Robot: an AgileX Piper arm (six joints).
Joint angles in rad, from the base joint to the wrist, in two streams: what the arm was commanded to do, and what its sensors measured. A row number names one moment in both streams.
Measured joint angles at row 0:
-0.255 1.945 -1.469 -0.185 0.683 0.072
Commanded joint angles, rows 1 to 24:
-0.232 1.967 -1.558 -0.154 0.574 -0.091
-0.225 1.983 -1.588 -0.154 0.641 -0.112
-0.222 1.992 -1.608 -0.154 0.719 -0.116
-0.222 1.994 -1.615 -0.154 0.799 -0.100
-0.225 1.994 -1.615 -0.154 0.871 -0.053
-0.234 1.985 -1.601 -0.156 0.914 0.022
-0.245 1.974 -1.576 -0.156 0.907 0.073
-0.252 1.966 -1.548 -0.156 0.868 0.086
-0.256 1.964 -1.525 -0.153 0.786 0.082
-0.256 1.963 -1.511 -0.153 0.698 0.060
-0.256 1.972 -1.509 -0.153 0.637 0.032
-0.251 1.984 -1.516 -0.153 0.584 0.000
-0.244 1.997 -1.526 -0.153 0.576 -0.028
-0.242 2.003 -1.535 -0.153 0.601 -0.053
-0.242 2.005 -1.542 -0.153 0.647 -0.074
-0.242 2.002 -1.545 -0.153 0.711 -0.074
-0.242 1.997 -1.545 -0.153 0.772 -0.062
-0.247 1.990 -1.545 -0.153 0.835 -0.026
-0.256 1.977 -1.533 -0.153 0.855 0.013
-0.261 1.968 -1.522 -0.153 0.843 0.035
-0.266 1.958 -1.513 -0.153 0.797 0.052
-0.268 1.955 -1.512 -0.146 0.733 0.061
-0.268 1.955 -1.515 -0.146 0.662 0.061
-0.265 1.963 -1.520 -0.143 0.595 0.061
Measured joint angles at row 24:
-0.260 1.988 -1.512 -0.115 0.785 0.042
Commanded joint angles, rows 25 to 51:
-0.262 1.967 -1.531 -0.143 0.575 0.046
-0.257 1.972 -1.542 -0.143 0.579 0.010
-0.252 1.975 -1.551 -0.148 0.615 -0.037
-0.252 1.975 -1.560 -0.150 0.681 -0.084
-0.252 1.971 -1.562 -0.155 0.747 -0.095
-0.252 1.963 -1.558 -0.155 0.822 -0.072
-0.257 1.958 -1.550 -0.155 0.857 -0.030
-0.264 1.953 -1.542 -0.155 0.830 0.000
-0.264 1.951 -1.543 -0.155 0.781 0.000
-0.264 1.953 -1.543 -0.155 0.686 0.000
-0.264 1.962 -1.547 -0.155 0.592 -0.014
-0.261 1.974 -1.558 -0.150 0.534 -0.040
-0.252 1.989 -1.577 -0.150 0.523 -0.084
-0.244 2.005 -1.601 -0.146 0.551 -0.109
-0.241 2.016 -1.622 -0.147 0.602 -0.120
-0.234 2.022 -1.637 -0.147 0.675 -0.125
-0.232 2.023 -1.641 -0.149 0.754 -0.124
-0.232 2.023 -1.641 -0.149 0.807 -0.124
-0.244 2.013 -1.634 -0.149 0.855 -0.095
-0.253 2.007 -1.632 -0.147 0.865 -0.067
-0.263 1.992 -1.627 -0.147 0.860 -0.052
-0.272 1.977 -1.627 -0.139 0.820 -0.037
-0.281 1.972 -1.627 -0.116 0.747 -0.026
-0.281 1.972 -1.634 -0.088 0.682 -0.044
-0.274 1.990 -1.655 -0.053 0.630 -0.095
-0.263 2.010 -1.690 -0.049 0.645 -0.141
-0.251 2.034 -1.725 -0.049 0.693 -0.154
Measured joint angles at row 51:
-0.278 2.006 -1.631 -0.066 0.732 -0.054
